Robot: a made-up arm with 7 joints. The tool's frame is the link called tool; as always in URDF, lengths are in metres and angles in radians. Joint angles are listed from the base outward.
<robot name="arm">
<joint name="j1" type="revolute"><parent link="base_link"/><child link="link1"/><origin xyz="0 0 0.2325"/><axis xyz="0 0 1"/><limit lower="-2.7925" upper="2.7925"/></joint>
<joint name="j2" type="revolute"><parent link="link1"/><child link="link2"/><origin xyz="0 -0.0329 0.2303"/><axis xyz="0 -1 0"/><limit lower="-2.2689" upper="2.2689"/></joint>
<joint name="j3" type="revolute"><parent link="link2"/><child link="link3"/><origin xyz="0 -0.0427 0.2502"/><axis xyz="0 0 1"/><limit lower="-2.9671" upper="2.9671"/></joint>
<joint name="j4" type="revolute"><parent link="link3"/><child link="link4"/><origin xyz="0.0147 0.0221 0.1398"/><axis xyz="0 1 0"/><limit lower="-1.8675" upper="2.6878"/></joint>
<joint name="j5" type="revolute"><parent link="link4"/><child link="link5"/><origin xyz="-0.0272 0.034 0.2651"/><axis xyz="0 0 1"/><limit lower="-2.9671" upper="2.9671"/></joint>
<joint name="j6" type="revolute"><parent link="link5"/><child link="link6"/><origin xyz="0 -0.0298 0.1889"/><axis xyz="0 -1 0"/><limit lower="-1.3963" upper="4.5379"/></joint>
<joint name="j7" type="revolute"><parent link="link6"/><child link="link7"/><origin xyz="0.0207 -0.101 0.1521"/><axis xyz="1 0 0"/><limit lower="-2.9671" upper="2.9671"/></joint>
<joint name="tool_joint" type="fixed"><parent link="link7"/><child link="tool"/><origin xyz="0 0 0" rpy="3.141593 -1.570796 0"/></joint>
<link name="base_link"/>
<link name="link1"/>
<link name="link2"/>
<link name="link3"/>
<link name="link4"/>
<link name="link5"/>
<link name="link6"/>
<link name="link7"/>
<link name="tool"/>
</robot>
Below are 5 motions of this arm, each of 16 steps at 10 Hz.
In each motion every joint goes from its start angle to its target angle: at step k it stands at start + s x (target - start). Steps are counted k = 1, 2, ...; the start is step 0. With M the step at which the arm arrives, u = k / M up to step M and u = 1 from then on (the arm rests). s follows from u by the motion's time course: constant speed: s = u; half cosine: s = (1 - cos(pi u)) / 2; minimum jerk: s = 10 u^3 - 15 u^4 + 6 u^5.
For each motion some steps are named. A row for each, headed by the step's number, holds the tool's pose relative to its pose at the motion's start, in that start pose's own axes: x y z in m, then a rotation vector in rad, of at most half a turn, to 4 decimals.
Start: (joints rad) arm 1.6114 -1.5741 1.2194 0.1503 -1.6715 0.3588 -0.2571
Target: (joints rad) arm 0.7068 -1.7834 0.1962 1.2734 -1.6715 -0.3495 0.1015
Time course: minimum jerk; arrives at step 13
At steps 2, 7, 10, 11, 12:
2: -0.0044 -0.0030 0.0161 -0.0103 -0.0424 -0.0100
7: -0.3141 -0.1116 0.4239 -0.0915 -0.9965 -0.1944
10: -0.7211 -0.2686 0.5720 -0.0037 -1.6373 -0.3896
11: -0.7918 -0.3032 0.5741 0.0229 -1.7344 -0.4351
12: -0.8225 -0.3192 0.5728 0.0358 -1.7759 -0.4567

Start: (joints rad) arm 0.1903 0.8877 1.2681 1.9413 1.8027 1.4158 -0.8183
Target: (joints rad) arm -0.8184 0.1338 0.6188 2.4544 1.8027 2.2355 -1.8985
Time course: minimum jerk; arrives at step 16
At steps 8, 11, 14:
8: -0.0468 0.2682 -0.2170 -1.2209 -0.0405 0.0232
11: -0.1328 0.2469 -0.3638 -1.8747 -0.5052 0.2259
14: -0.1699 0.1976 -0.4027 -2.0708 -0.8545 0.4454

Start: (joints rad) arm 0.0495 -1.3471 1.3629 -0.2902 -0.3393 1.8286 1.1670
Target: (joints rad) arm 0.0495 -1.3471 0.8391 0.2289 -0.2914 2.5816 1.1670
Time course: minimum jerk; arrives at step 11
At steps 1, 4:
1: -0.0017 0.0004 -0.0003 0.0030 -0.0017 -0.0023
4: -0.0630 0.0231 -0.0171 0.1135 -0.0695 -0.0866

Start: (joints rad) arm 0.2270 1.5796 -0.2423 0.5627 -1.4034 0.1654 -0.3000
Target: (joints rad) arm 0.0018 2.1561 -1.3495 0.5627 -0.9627 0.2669 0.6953
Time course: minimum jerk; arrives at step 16
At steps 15, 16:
15: -0.5954 0.3882 0.0071 -0.5871 -0.3140 1.6843
16: -0.5972 0.3886 0.0070 -0.5886 -0.3144 1.6881

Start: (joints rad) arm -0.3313 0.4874 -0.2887 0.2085 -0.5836 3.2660 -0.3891
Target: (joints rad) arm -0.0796 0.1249 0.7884 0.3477 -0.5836 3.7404 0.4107
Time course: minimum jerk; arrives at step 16
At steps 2, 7, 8, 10, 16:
2: 0.0007 -0.0030 -0.0067 -0.0209 -0.0052 0.0182
7: 0.0405 -0.0976 -0.1433 -0.5254 -0.0598 0.3726
8: 0.0618 -0.1354 -0.1760 -0.6914 -0.0506 0.4548
10: 0.1117 -0.2144 -0.2202 -1.0140 0.0024 0.5648
16: 0.1808 -0.3126 -0.2358 -1.3925 0.1252 0.5982

